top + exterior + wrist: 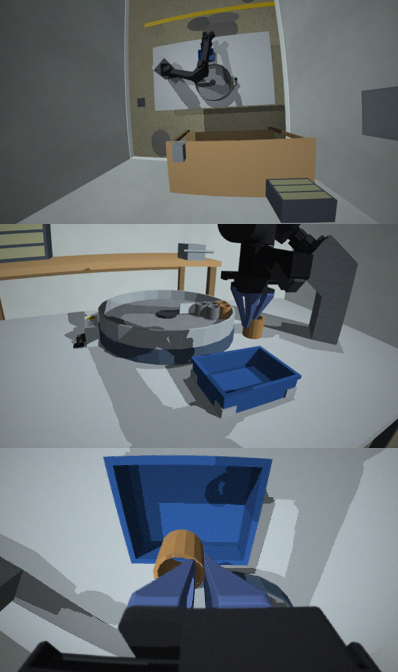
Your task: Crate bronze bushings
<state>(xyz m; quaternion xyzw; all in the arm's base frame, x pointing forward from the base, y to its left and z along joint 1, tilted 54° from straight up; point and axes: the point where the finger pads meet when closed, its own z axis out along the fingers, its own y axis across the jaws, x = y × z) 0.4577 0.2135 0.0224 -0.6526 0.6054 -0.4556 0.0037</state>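
The crate lies 120 mm below my hand and 10 mm behind it. Also, from my hand: turning table 350 mm to the right, 100 mm below, 20 mm behind.
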